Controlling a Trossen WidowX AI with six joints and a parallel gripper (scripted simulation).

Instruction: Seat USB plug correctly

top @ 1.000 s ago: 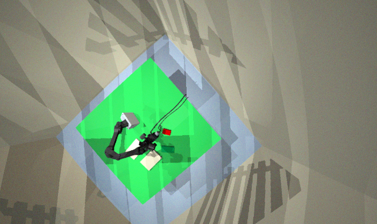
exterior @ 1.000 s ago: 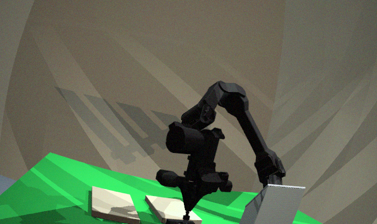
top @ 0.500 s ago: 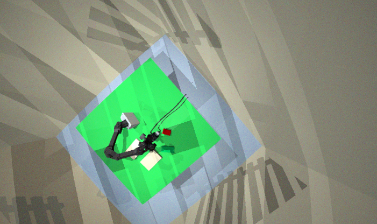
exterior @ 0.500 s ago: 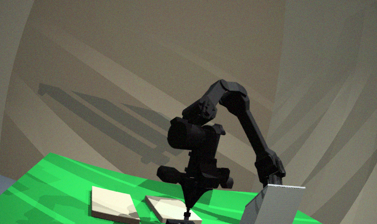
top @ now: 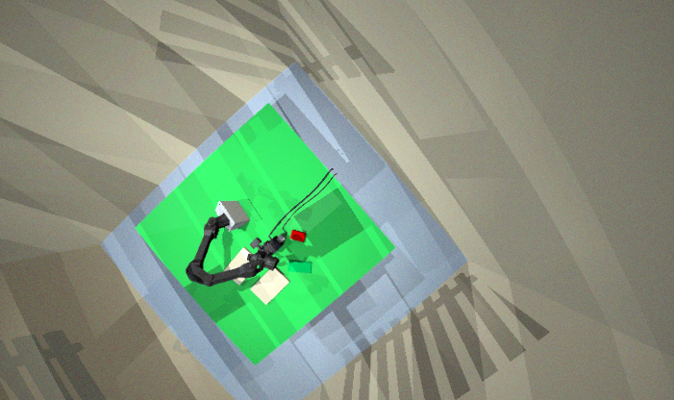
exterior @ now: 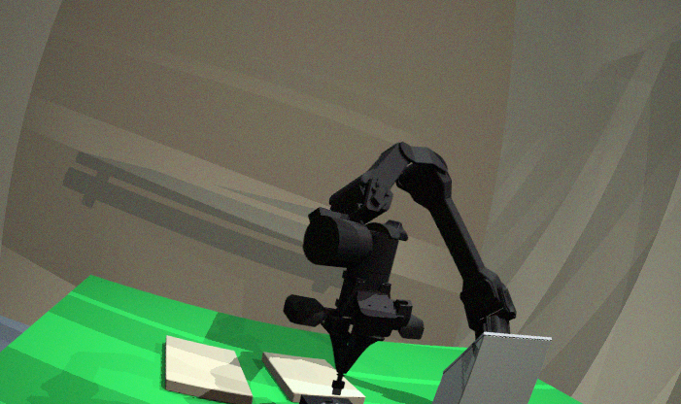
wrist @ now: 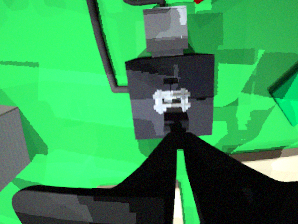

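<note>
Now: gripper tip 20 mm above the usb plug. From my gripper tip the other things lie so: red block (150 mm to the left, 130 mm below, 60 mm ahead); dark green translucent piece (220 mm ahead, 130 mm below, 20 mm to the left).
</note>
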